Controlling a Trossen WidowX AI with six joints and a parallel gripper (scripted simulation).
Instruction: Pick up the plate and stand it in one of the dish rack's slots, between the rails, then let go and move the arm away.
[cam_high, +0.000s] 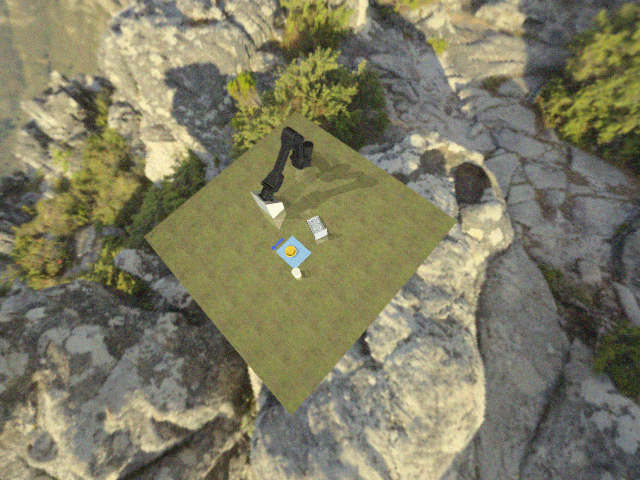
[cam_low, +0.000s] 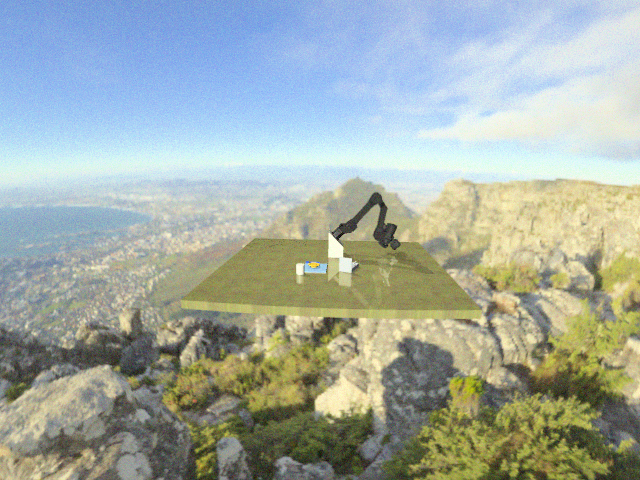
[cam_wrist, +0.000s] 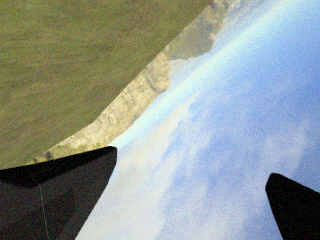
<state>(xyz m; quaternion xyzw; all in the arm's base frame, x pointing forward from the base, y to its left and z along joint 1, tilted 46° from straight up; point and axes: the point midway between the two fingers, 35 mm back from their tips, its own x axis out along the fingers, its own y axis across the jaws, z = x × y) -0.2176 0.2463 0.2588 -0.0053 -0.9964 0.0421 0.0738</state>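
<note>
My gripper tip is now 55 cm short of the yellow plate, 43 cm to the left of it and 9 cm above it. The rest, counted from my gripper tip: light blue mat 56 cm ahead, 43 cm to the right, 10 cm below; then grey dish rack 53 cm ahead, 24 cm to the right, 8 cm below; then blue spoon 46 cm ahead, 47 cm to the right, 10 cm below.
</note>
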